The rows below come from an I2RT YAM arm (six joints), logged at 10 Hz.
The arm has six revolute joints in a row. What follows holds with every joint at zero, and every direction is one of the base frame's.
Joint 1 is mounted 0.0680 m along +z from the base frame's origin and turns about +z.
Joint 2 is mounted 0.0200 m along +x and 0.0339 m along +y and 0.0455 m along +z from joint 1 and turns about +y.
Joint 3 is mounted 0.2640 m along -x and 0.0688 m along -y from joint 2 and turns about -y.
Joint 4 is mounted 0.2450 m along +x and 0.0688 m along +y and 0.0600 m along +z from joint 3 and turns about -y.
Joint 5 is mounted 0.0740 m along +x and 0.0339 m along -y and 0.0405 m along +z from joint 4 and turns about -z.
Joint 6 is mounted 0.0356 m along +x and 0.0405 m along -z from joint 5 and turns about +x.
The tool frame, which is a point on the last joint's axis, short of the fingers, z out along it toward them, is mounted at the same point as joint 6; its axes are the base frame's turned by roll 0.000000, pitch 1.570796 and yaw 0.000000 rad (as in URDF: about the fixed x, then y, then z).
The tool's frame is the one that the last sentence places.
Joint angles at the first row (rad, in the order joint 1, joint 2, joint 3, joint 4, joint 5, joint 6):
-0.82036, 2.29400, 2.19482, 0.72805, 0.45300, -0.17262
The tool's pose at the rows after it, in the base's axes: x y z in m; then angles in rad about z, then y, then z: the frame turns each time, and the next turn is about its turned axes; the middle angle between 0 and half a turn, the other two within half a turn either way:
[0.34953, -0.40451, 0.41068, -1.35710, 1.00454, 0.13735]
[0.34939, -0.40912, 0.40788, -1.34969, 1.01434, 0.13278]
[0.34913, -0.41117, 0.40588, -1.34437, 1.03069, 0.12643]
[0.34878, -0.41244, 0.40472, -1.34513, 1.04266, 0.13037]
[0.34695, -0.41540, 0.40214, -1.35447, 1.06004, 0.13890]
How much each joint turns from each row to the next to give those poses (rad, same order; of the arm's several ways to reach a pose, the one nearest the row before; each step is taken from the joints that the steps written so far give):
-0.00955, 0.02672, 0.04921, -0.01716, -0.01450, 0.00726
-0.00648, 0.01332, 0.01637, -0.01715, -0.00839, 0.00876
-0.00304, 0.00079, 0.00007, -0.01874, -0.00228, 0.00610
-0.00192, -0.00001, -0.00003, -0.01296, 0.00228, 0.00993
-0.00571, -0.00001, -0.00385, -0.01371, 0.00764, 0.01410

